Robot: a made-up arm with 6 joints. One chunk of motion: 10 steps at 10 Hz.
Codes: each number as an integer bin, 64 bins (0 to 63) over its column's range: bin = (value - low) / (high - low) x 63, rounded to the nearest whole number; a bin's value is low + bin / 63 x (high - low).
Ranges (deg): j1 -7.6..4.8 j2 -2.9..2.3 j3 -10.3..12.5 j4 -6.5..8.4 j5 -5..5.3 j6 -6.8..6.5
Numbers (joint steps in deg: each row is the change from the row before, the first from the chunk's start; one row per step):
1: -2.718 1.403 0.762 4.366 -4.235 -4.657
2: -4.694 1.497 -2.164 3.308 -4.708 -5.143
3: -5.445 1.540 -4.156 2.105 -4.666 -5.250
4: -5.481 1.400 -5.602 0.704 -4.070 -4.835
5: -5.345 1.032 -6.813 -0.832 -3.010 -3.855
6: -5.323 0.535 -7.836 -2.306 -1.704 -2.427
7: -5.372 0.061 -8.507 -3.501 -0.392 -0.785
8: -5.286 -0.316 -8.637 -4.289 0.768 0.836
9: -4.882 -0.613 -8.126 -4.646 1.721 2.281
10: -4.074 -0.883 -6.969 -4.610 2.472 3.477
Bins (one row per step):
1: 25 52 31 46 5 10
2: 15 53 22 41 2 8
3: 11 54 17 36 2 7
4: 11 52 13 30 6 9
5: 11 48 10 24 12 14
6: 12 42 7 18 20 21
7: 11 36 5 13 28 28
8: 12 31 5 9 35 36
9: 14 28 6 8 41 43
10: 18 24 9 8 46 49

